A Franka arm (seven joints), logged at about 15 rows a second.
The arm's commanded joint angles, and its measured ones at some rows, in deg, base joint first. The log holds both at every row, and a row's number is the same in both.
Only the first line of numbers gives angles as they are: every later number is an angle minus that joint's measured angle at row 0.
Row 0, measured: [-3.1, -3.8, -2.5, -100.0, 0.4, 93.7, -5.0]
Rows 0 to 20, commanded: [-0.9, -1.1, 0.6, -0.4, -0.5, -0.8, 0.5]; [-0.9, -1.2, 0.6, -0.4, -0.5, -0.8, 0.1]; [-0.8, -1.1, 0.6, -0.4, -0.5, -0.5, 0.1]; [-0.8, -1.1, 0.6, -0.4, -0.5, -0.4, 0.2]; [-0.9, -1.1, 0.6, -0.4, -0.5, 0.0, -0.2]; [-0.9, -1.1, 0.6, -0.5, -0.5, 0.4, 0.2]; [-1.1, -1.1, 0.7, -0.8, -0.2, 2.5, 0.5]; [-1.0, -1.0, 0.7, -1.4, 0.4, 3.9, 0.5]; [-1.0, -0.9, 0.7, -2.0, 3.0, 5.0, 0.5]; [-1.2, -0.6, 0.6, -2.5, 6.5, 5.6, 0.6]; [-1.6, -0.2, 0.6, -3.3, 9.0, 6.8, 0.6]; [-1.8, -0.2, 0.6, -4.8, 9.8, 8.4, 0.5]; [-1.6, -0.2, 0.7, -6.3, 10.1, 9.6, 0.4]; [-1.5, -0.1, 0.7, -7.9, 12.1, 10.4, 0.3]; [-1.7, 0.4, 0.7, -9.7, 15.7, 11.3, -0.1]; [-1.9, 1.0, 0.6, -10.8, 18.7, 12.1, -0.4]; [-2.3, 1.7, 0.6, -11.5, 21.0, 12.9, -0.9]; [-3.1, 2.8, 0.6, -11.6, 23.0, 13.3, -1.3]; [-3.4, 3.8, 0.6, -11.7, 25.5, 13.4, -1.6]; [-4.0, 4.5, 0.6, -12.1, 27.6, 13.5, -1.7]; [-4.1, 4.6, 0.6, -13.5, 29.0, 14.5, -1.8]
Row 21, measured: [-2.6, 4.3, -0.1, -11.3, 25.1, 12.6, -0.6]
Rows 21 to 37, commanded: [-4.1, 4.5, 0.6, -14.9, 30.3, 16.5, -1.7]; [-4.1, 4.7, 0.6, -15.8, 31.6, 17.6, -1.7]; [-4.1, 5.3, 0.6, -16.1, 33.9, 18.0, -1.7]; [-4.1, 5.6, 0.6, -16.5, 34.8, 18.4, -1.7]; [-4.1, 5.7, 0.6, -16.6, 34.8, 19.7, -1.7]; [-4.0, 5.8, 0.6, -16.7, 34.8, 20.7, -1.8]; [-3.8, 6.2, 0.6, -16.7, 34.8, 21.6, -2.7]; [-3.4, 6.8, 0.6, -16.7, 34.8, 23.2, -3.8]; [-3.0, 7.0, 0.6, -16.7, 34.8, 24.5, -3.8]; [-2.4, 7.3, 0.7, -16.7, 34.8, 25.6, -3.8]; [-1.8, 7.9, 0.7, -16.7, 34.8, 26.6, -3.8]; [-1.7, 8.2, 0.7, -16.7, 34.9, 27.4, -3.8]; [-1.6, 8.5, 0.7, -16.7, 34.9, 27.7, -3.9]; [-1.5, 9.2, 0.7, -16.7, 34.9, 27.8, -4.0]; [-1.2, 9.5, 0.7, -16.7, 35.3, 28.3, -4.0]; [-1.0, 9.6, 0.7, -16.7, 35.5, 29.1, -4.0]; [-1.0, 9.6, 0.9, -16.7, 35.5, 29.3, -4.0]
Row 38, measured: [-1.6, 9.7, 0.8, -15.9, 34.0, 27.1, -2.8]
